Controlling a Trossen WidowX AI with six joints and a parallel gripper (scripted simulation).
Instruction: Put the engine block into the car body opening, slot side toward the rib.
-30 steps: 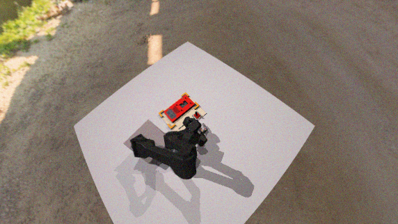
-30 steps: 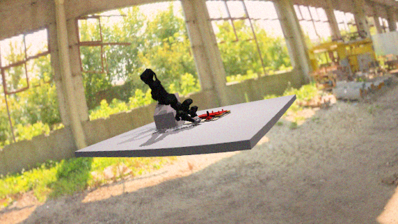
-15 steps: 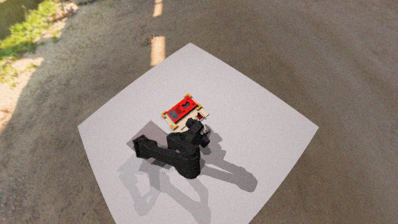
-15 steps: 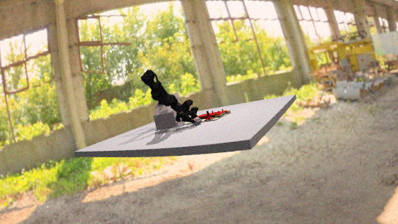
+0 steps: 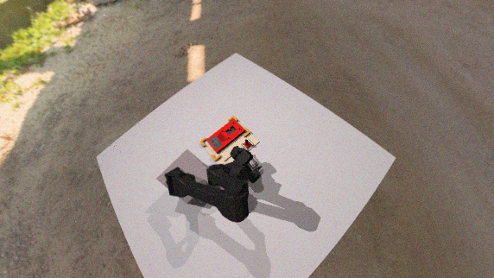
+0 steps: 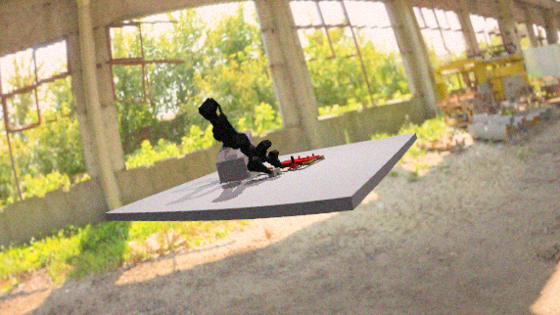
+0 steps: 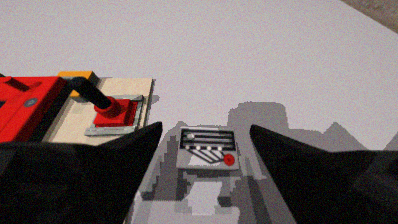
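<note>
Right now the grey engine block is 2 cm behind my gripper tip and 1 cm below it. The rest, counted from my gripper tip: beige board 19 cm to the left, 5 cm behind, 1 cm below.
</note>
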